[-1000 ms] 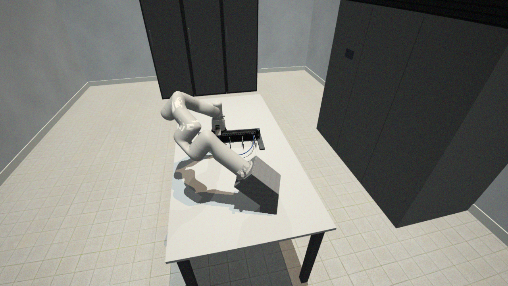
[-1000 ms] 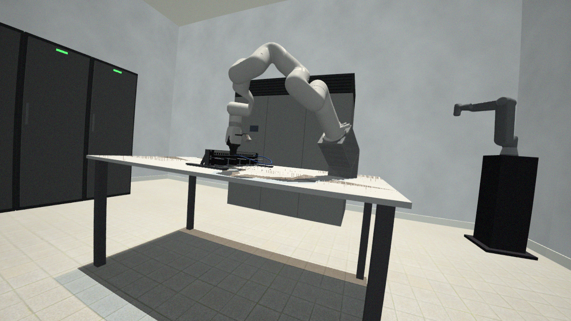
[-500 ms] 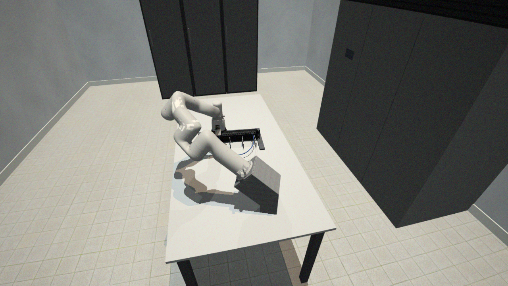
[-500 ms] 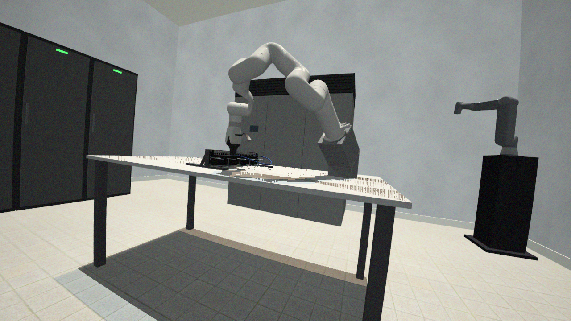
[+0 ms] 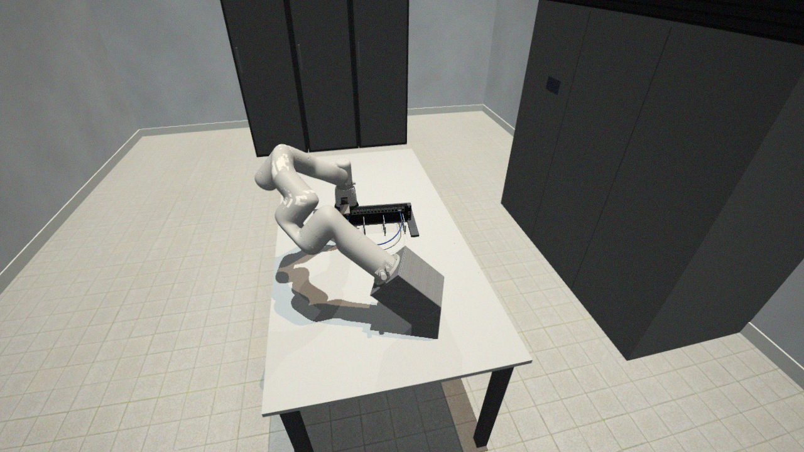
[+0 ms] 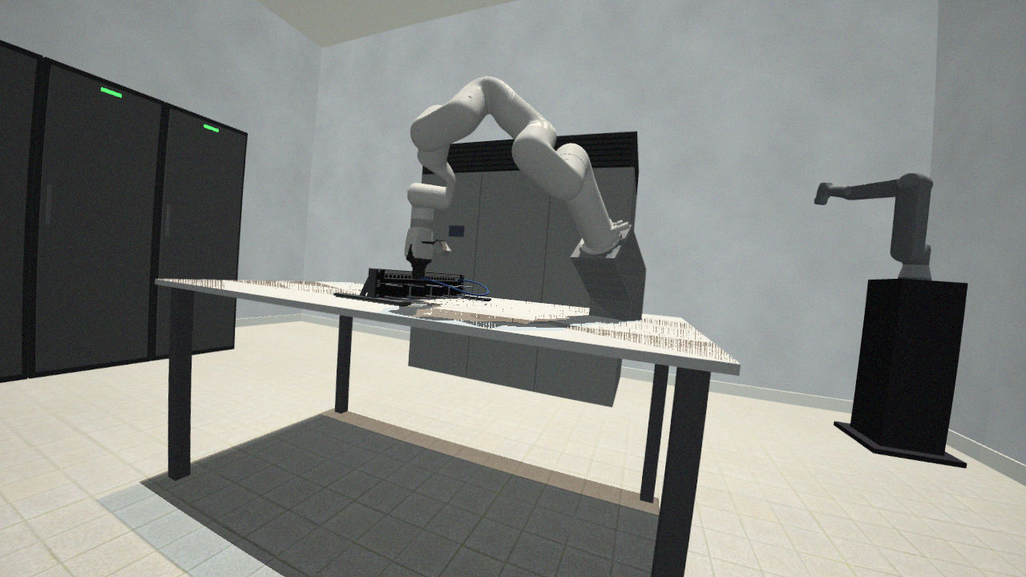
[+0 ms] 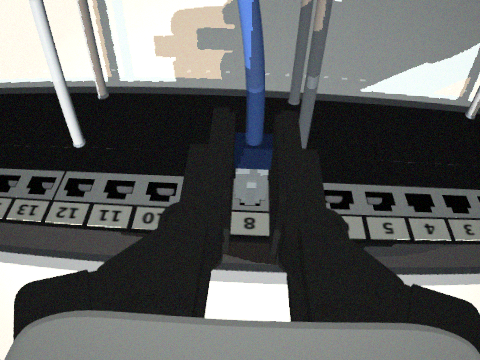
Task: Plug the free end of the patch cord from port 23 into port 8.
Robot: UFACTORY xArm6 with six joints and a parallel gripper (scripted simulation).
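Right now the patch cord plug is 2 cm ahead of my hand and 1 cm below it.
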